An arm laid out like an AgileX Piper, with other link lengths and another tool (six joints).
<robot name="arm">
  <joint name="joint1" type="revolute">
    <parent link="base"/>
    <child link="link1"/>
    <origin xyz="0 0 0.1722"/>
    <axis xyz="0 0 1"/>
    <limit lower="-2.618" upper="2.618"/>
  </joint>
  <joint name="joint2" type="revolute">
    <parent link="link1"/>
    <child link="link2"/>
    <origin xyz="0 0 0" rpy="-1.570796 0 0"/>
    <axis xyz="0 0 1"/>
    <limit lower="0" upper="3.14"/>
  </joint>
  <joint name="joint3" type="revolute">
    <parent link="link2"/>
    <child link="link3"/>
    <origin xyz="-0.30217 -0.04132 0"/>
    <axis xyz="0 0 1"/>
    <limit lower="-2.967" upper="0"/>
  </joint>
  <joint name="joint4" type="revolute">
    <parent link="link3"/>
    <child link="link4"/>
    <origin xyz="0.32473 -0.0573 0" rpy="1.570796 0 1.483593"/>
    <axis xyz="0 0 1"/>
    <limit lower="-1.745" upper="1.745"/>
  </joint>
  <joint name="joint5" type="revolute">
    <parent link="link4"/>
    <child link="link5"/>
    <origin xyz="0 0 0" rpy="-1.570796 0 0"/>
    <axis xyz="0 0 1"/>
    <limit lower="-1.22" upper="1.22"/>
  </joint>
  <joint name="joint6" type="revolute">
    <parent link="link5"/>
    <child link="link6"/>
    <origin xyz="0 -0.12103 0" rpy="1.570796 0 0"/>
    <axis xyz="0 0 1"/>
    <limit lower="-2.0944" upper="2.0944"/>
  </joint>
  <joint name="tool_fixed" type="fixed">
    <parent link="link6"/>
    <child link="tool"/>
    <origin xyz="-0.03 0.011 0.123" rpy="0 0.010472 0.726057"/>
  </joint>
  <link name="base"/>
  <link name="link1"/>
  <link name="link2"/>
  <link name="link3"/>
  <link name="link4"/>
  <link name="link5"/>
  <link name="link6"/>
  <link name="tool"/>
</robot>
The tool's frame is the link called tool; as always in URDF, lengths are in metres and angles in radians.
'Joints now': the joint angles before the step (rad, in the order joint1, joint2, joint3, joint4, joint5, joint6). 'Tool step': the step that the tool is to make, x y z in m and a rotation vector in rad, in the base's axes. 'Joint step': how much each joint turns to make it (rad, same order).
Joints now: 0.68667 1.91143 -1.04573 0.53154 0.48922 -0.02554
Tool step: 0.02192 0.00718 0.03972 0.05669 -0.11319 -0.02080
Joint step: 0.00001 -0.06490 -0.00001 -0.00643 -0.06783 0.00006
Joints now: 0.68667 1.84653 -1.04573 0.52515 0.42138 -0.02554
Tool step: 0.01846 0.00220 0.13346 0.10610 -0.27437 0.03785
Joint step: -0.00001 -0.24296 0.00000 -0.09898 -0.04167 0.00206
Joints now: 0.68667 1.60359 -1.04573 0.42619 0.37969 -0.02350
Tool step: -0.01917 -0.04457 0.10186 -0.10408 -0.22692 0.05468
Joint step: 0.00000 -0.26085 -0.00002 -0.35396 0.13980 0.13695
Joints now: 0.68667 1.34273 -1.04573 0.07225 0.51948 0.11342
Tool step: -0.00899 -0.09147 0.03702 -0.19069 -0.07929 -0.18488
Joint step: 0.00000 -0.18406 0.01553 -0.41072 0.25483 0.29256
